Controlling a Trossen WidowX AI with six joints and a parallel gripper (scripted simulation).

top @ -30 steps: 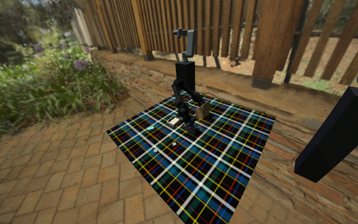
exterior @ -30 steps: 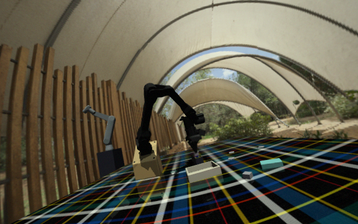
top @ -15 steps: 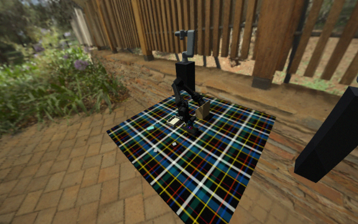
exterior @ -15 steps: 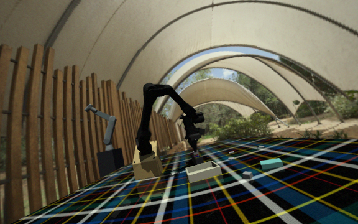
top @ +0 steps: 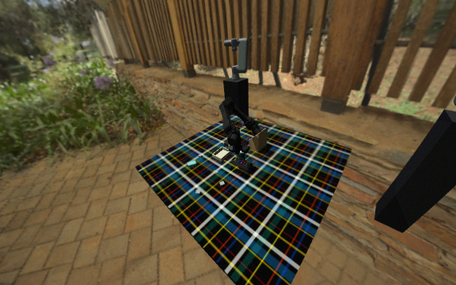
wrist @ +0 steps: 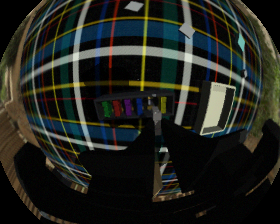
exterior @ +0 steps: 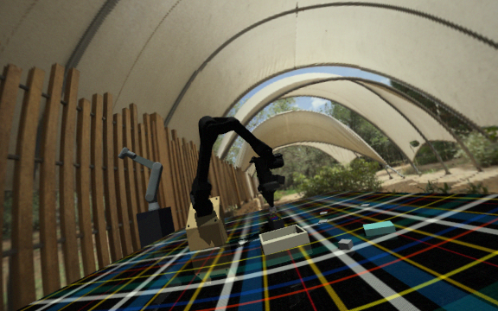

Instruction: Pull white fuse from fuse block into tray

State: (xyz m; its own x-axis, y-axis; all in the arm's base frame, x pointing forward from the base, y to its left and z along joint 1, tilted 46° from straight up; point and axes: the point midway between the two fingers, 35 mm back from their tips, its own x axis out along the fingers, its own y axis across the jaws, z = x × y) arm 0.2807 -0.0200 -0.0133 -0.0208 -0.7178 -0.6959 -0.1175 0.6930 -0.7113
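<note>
Now: the cream tray 10 mm behind my gripper tip, 180 mm to the right of it and 90 mm below it. The rest, counted from my gripper tip: teal block (230 mm ahead, 290 mm to the right, 80 mm below); then white fuse (10 mm below).
</note>
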